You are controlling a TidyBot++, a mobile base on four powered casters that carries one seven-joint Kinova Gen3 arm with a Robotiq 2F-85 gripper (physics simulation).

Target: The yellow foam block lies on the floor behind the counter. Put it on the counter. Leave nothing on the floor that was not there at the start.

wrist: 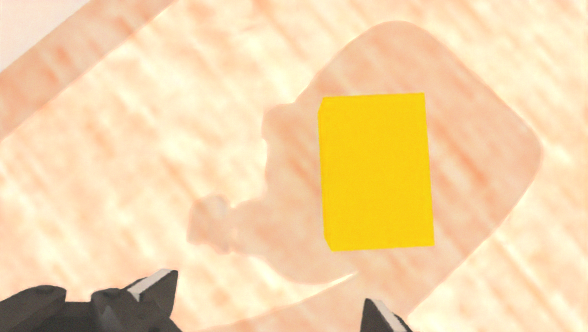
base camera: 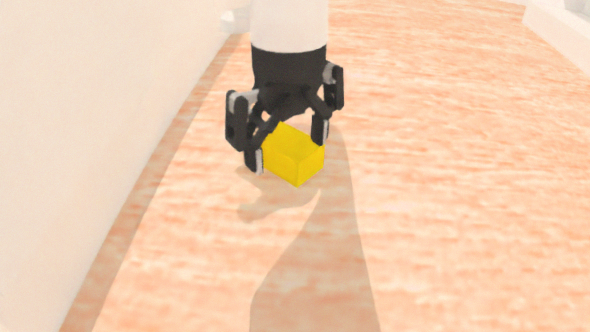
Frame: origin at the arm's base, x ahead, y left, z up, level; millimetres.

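Where they show: gripper, fingertip midpoint: (wrist: 268, 305) (base camera: 288, 156).
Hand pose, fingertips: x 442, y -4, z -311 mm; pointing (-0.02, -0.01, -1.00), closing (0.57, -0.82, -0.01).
After its pixels a point has its place.
The yellow foam block (base camera: 296, 157) {x 490, y -16, z -351 mm} (wrist: 377, 172) {x 529, y -5, z -351 mm} lies flat on the wood-patterned floor (base camera: 450, 200) {x 441, y -242, z -397 mm} (wrist: 125, 200) {x 398, y 105, z -396 mm}. My gripper (base camera: 289, 150) {x 442, y -4, z -311 mm} (wrist: 268, 305) {x 442, y -4, z -311 mm} is open and points down. In the base camera view its two fingertips show in front of and beside the block, and part of the block's top is hidden behind them. In the wrist view the block lies beyond the fingertips, up and to the right of the middle between them, with its long sides running nearly up and down the picture. How high the fingertips hang above the floor is hard to tell.
A pale upright panel (base camera: 90, 100) {x 382, y 185, z -190 mm} runs along the left, close to the gripper's left finger side. A white edge or low wall (base camera: 560, 37) {x 1165, y -1008, z -349 mm} stands at the far right. A small white object (base camera: 234, 21) shows at the back left. The arm's shadow falls across the floor around the block.
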